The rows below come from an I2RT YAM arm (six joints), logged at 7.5 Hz.
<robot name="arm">
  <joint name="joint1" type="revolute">
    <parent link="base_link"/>
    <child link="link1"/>
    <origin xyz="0 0 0.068"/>
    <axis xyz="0 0 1"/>
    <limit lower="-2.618" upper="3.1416"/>
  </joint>
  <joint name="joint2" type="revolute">
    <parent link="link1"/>
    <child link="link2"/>
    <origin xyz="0.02 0.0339 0.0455" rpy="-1.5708 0 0"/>
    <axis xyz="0 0 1"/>
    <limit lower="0" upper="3.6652"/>
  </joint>
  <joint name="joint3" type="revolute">
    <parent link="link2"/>
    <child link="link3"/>
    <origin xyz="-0.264 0 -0.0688" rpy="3.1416 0 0"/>
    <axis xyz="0 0 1"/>
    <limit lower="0" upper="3.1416"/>
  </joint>
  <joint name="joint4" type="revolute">
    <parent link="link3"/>
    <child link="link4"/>
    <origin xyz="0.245 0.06 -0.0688"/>
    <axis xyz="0 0 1"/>
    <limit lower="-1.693" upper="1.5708"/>
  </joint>
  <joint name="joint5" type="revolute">
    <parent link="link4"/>
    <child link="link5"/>
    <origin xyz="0.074 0.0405 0.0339" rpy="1.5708 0 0"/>
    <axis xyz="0 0 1"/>
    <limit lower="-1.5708" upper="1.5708"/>
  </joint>
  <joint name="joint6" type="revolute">
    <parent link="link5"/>
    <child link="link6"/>
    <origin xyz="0.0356 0 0.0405" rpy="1.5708 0 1.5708"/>
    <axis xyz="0 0 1"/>
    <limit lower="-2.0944" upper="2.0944"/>
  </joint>
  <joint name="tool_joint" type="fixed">
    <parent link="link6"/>
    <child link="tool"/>
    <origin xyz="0 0 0" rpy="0 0 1.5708"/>
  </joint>
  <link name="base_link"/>
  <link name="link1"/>
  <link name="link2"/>
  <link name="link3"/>
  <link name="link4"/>
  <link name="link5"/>
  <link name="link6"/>
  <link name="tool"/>
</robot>
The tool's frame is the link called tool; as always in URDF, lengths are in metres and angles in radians.
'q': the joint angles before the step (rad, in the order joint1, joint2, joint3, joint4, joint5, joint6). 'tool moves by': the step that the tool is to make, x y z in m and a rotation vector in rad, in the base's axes. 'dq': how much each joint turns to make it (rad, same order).
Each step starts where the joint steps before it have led.
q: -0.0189 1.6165 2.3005 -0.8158 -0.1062 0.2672
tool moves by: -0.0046 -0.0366 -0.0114 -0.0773 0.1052 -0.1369
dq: -0.1229 0.0001 0.0003 -0.1063 0.0296 -0.0817
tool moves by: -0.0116 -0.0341 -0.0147 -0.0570 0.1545 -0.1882
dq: -0.1118 0.0000 0.0008 -0.1427 0.0991 -0.0587
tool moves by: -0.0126 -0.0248 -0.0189 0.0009 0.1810 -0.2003
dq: -0.0804 0.0064 -0.0067 -0.1612 0.1303 0.0081
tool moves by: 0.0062 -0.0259 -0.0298 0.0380 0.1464 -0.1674
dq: -0.0649 0.0305 -0.0651 -0.0643 0.0927 0.0480
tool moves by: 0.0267 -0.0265 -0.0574 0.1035 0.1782 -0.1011
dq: -0.0397 0.0741 -0.1309 -0.0158 0.0255 0.0621
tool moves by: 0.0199 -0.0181 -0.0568 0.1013 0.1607 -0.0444
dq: -0.0229 0.0795 -0.1111 -0.0063 -0.0072 0.0305
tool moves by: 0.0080 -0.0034 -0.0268 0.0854 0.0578 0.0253
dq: -0.0041 0.0365 -0.0499 -0.0017 -0.0579 -0.0078
